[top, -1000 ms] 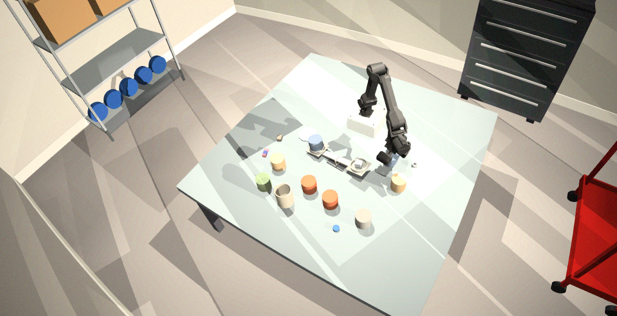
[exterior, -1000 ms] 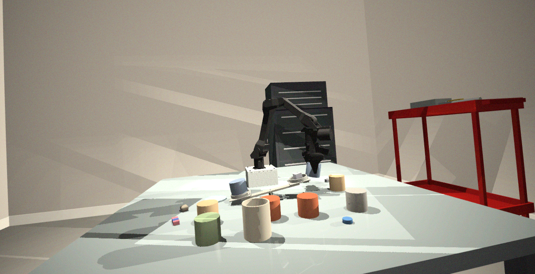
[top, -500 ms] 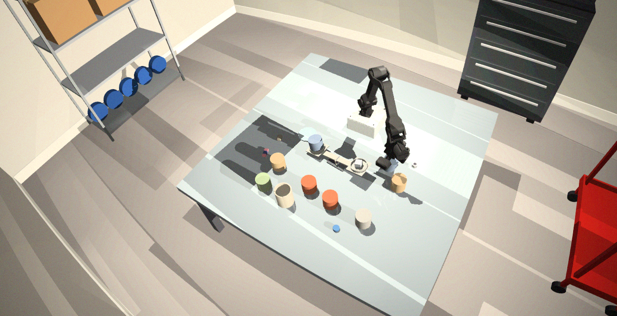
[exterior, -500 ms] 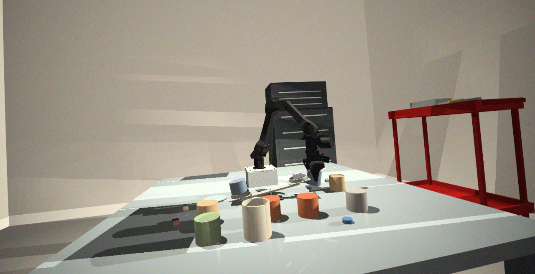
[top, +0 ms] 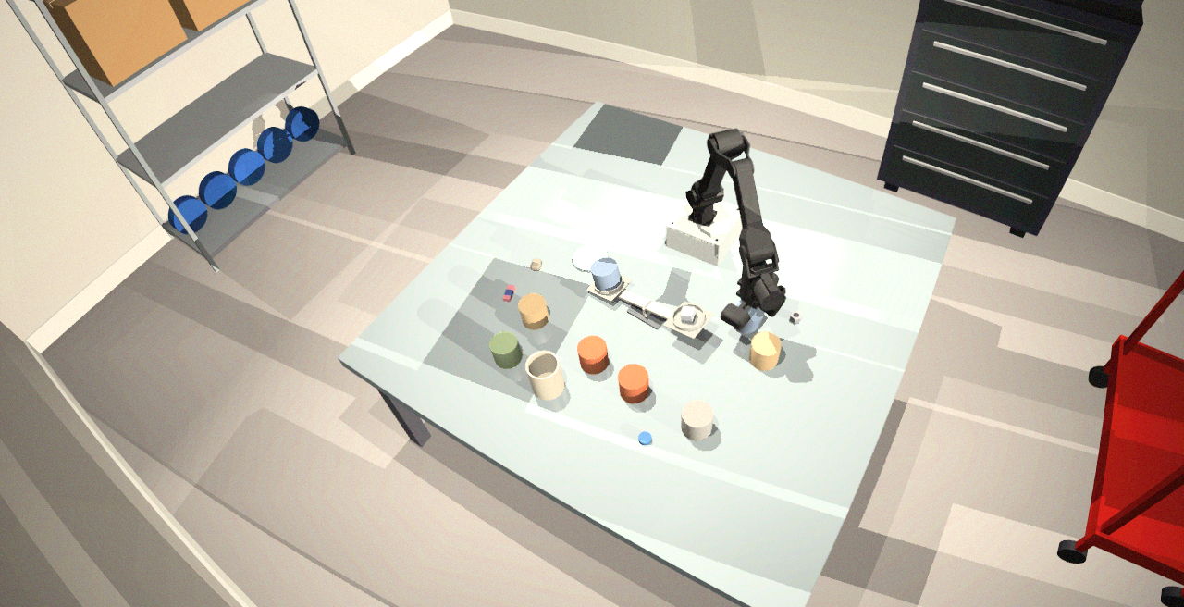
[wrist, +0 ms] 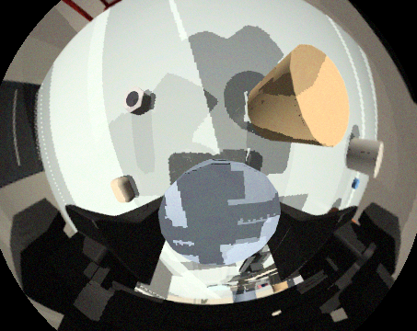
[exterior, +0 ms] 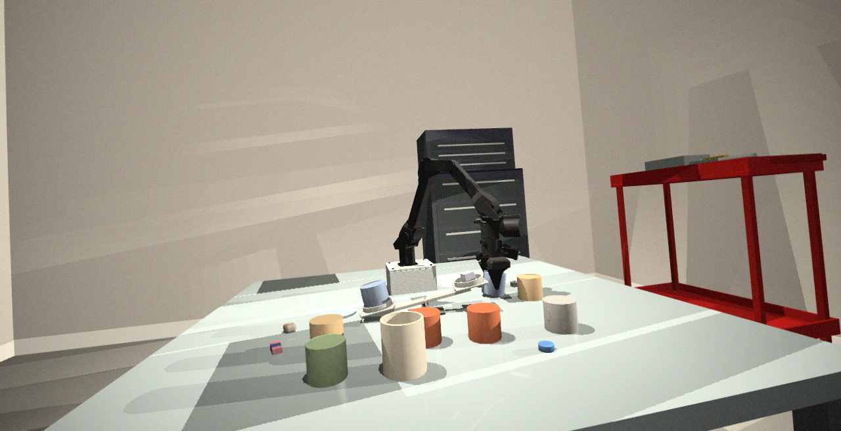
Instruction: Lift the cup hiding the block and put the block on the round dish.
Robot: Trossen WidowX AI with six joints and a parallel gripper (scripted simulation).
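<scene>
Right now the blue cup is 2 cm to the left of my gripper tip and 1 cm above it. Also, from my gripper tip: grey block 10 cm ahead, 12 cm to the right, 6 cm above; pale round dish 3 cm behind, 48 cm to the right, 2 cm below; blue disc 40 cm ahead, 9 cm to the right, 2 cm below.
</scene>
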